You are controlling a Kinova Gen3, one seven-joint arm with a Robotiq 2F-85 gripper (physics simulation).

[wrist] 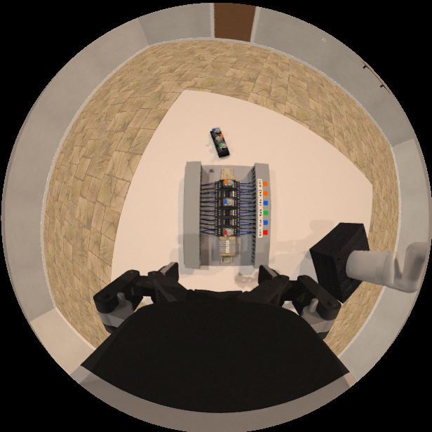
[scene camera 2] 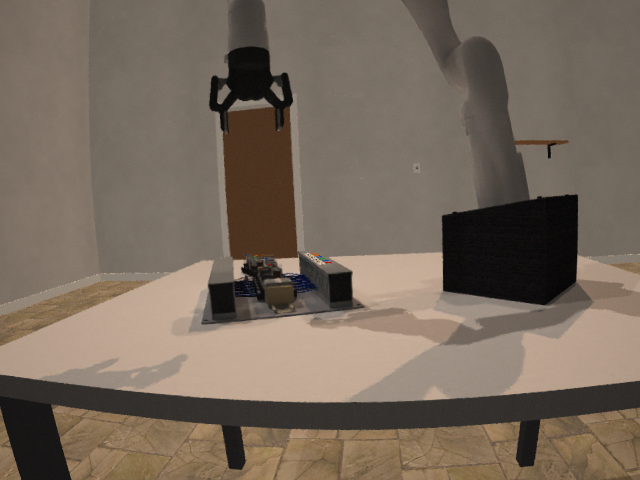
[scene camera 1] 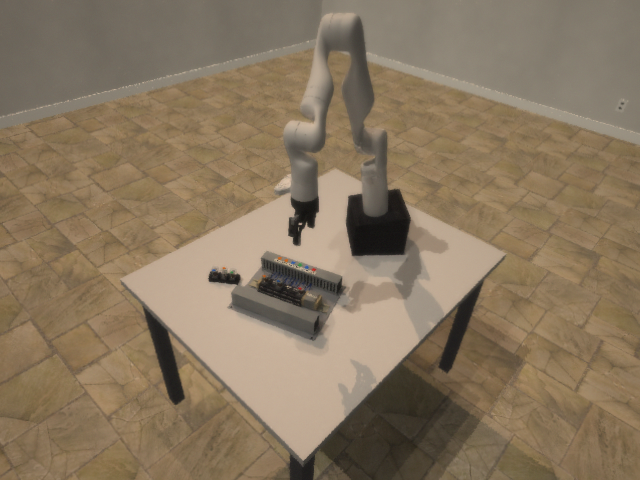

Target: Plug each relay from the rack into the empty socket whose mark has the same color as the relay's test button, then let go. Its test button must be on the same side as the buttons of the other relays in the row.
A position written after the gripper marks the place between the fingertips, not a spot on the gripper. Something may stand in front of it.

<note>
In view: the gripper [scene camera 2: 252,131].
The gripper also shows in the wrist view [wrist: 218,273] and in scene camera 1 [scene camera 1: 304,235].
</note>
